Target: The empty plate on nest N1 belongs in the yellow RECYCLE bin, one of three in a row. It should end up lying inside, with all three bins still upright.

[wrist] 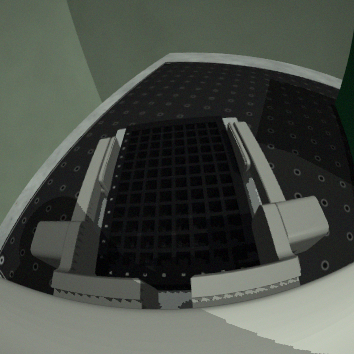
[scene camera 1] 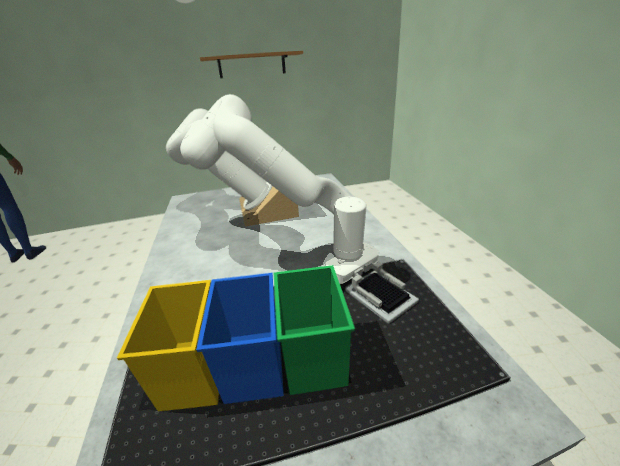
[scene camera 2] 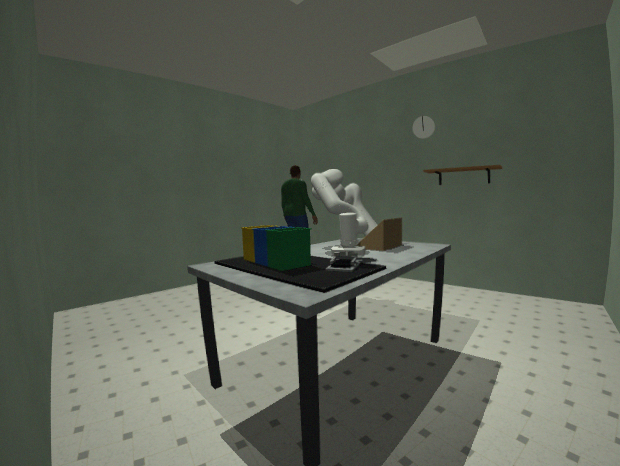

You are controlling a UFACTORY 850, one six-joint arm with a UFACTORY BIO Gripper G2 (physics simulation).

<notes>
The pictures show: my gripper, a yellow bin, a green bin, a blue bin and a black plate.
My gripper also shows in the wrist view.
</notes>
